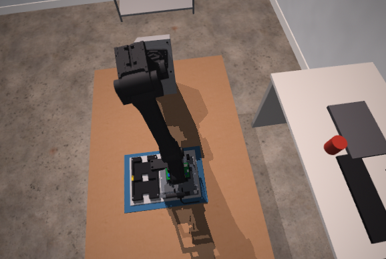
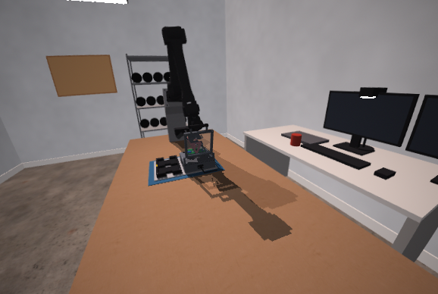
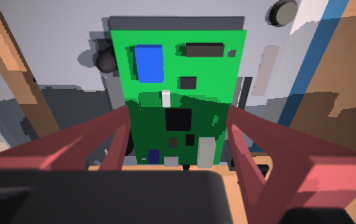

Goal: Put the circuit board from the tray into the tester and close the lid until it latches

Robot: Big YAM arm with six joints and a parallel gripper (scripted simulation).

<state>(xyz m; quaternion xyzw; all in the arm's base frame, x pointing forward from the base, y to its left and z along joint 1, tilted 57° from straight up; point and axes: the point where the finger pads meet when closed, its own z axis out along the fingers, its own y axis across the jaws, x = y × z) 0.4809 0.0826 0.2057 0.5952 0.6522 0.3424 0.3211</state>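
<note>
The green circuit board lies right at my hand. The rest, counted from my hand: clear lid: 120 mm ahead, 90 mm above, 20 mm to the left.
</note>
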